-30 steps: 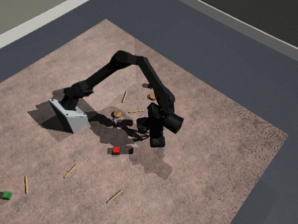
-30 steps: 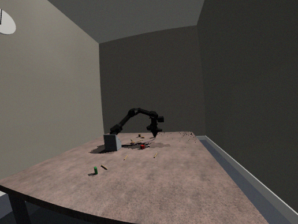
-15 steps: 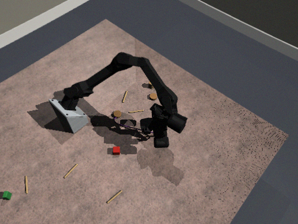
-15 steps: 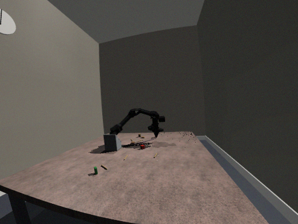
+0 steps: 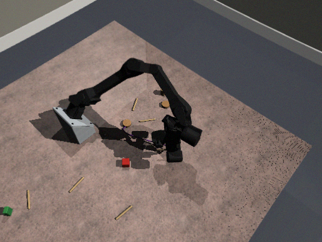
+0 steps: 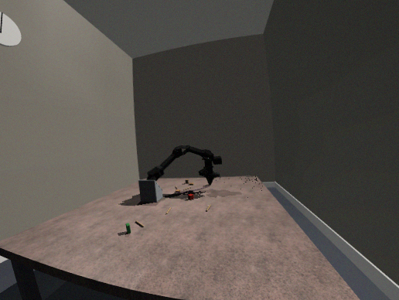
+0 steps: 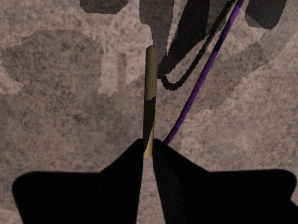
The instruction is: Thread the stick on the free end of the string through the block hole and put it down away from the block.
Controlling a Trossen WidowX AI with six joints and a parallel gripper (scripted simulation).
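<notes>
My gripper tip is now 18 cm to the left of the small red block, 10 cm past it and 4 cm above it. From my gripper tip the other things lie so: thin wooden stick 1 cm to the right, 1 cm behind; wooden cylinder 28 cm behind, 21 cm to the left, 3 cm below; round wooden button 26 cm behind, 5 cm to the right, 4 cm below.
</notes>
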